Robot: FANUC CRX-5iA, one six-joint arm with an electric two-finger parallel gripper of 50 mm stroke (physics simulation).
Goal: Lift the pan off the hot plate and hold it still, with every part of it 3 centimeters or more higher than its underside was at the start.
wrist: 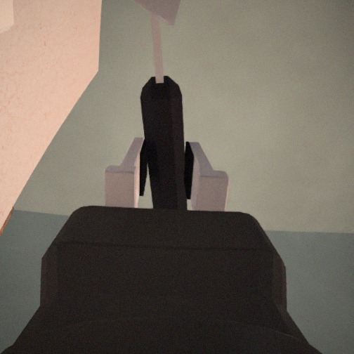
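Note:
The pan's black handle (166, 130) runs up the middle of the wrist view, joined by a thin light metal rod to the pan's body (165, 8), of which a small pale part shows at the top edge. My gripper (165, 157) is shut on the handle, with one dark finger pad on each side of it. Most of the pan lies outside the view. The hot plate cannot be made out, so the gap between it and the pan's underside cannot be told.
A pale, pinkish speckled surface (45, 85) with a slanting edge fills the upper left. A lighter block corner (5, 15) shows at the top left. A grey-green surface (270, 110) lies behind the handle, with a darker blue-grey band (320, 280) below it.

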